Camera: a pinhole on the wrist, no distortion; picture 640 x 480 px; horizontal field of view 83.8 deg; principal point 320.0 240.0 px. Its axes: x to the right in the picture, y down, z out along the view. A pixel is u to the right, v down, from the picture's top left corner.
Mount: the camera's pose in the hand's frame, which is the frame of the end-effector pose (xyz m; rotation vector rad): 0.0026 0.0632 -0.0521 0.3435 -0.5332 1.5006
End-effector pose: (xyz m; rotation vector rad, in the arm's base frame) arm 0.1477 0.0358 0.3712 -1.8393 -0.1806 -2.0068
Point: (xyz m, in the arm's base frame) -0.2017 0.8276 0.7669
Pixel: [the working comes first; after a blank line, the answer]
In the camera's frame: -0.8016 -0.2929 0.5484

outside the picture
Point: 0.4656 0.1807 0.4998
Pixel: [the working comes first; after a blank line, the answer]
In the camera's frame: 0.1379 -0.1279 0.3891

446 123
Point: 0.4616 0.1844 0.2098
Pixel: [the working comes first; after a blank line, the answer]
In the camera's frame: 0.1606 0.1604 0.3674

476 396
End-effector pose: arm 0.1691 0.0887 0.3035 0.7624 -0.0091 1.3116
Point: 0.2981 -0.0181 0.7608
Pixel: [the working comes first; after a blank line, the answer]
In the camera's frame: 0.3075 -0.1854 0.3843

605 68
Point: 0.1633 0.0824 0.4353
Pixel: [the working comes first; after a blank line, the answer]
In the camera's frame: 0.0870 -0.0612 0.1195

580 57
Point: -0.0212 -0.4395 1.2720
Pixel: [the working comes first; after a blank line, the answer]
In the camera's frame: 0.9921 0.0322 0.5421

outside the picture
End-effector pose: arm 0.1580 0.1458 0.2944 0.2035 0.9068 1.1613
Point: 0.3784 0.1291 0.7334
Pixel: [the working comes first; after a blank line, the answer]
In the camera's frame: 0.2828 0.1657 0.4192

561 381
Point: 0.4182 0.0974 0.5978
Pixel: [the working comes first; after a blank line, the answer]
In the camera's frame: 0.1450 0.1209 0.4191

443 343
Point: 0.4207 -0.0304 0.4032
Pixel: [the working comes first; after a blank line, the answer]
In the camera's frame: -0.0825 0.1389 0.3733

241 373
